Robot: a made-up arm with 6 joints. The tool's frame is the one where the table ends. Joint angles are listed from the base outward.
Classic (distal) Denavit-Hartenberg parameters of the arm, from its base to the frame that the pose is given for. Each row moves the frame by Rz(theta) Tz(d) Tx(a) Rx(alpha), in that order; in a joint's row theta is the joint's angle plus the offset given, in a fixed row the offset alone. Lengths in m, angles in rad.
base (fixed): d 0; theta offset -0.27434; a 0.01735; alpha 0
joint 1: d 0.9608; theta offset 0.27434; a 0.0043; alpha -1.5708
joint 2: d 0; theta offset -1.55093; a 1.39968; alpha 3.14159
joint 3: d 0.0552; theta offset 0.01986; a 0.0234; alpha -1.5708
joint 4: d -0.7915; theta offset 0; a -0.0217; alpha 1.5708
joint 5: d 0.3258; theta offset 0; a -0.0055; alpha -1.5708
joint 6: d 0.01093; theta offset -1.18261; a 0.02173; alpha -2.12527
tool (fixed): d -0.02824; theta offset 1.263; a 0; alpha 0
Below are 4 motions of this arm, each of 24 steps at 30 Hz.
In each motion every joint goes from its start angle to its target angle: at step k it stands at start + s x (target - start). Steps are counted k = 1, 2, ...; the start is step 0. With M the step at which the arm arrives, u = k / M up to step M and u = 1 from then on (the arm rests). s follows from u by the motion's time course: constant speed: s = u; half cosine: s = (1 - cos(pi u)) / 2; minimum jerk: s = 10 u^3 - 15 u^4 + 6 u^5.
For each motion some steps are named. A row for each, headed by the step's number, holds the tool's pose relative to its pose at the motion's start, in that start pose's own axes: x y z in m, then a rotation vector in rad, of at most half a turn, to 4 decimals.
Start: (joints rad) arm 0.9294 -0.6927 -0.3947 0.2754 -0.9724 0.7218
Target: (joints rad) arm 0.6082 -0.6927 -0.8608 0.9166 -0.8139 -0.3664
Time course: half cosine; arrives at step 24
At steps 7, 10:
7: -0.0133 0.0325 0.0148 0.0820 0.1845 0.0750
10: -0.0256 0.0626 0.0335 0.1585 0.3408 0.1223

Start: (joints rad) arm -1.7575 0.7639 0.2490 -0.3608 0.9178 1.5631
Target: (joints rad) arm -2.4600 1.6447 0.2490 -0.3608 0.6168 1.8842
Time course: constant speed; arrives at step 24
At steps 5, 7, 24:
5: -0.0183 0.3201 -0.2011 -0.2720 0.0029 0.1300
7: -0.0396 0.4381 -0.2998 -0.3737 0.0048 0.1912
24: -0.6255 1.0661 -1.2951 -1.0010 0.0184 0.9094

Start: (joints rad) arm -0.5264 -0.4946 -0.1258 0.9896 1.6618 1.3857
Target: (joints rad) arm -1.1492 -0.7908 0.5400 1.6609 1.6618 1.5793
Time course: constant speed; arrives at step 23
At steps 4, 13, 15, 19, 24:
4: 0.2132 -0.0629 -0.0293 -0.0986 -0.2168 -0.1441
13: 0.6894 -0.2632 0.0957 -0.2945 -0.7564 -0.4388
15: 0.7844 -0.3122 0.1614 -0.3320 -0.8842 -0.4995
19: 0.9517 -0.4079 0.3315 -0.3993 -1.1466 -0.6165
24: 1.0803 -0.4949 0.5475 -0.4557 -1.4163 -0.7286

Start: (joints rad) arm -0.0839 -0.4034 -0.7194 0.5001 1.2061 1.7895
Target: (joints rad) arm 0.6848 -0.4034 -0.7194 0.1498 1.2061 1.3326
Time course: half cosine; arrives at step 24
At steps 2, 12, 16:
2: -0.0007 0.0019 0.0047 0.0177 0.0073 0.0047
12: -0.0177 0.0332 0.1509 0.5327 0.1782 0.1560
16: -0.0256 0.0287 0.2323 0.8056 0.2383 0.2498

